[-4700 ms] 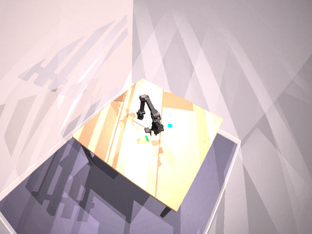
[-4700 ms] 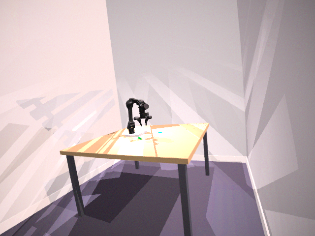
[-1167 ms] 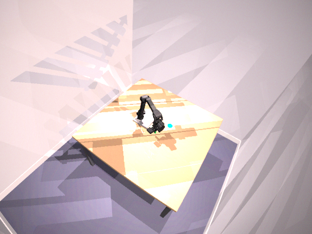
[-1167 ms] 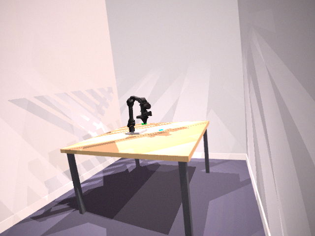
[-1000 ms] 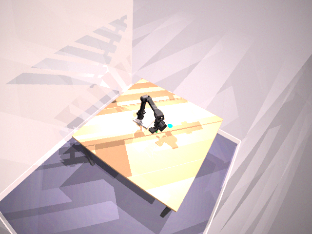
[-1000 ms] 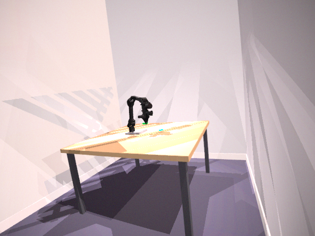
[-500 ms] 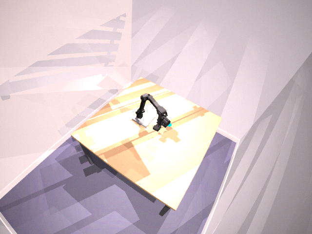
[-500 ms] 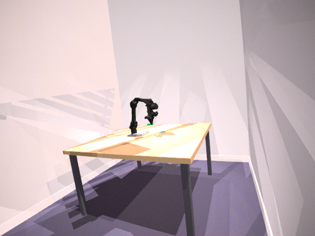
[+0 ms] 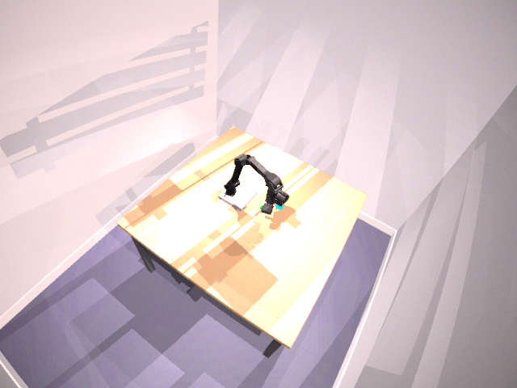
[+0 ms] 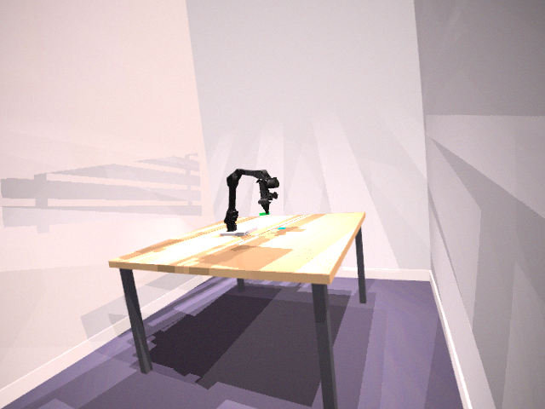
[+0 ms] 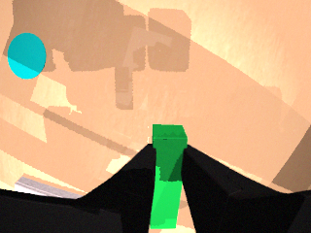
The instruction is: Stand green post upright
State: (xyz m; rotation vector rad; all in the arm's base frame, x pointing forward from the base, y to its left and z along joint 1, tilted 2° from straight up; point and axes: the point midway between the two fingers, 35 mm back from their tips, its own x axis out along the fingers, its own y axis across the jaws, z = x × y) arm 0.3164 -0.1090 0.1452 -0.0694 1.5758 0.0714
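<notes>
Right now the cyan circle is 40 mm ahead of my gripper tip, 170 mm to the left of it and 140 mm below it. The rest, counted from my gripper tip: green post 20 mm behind.
</notes>
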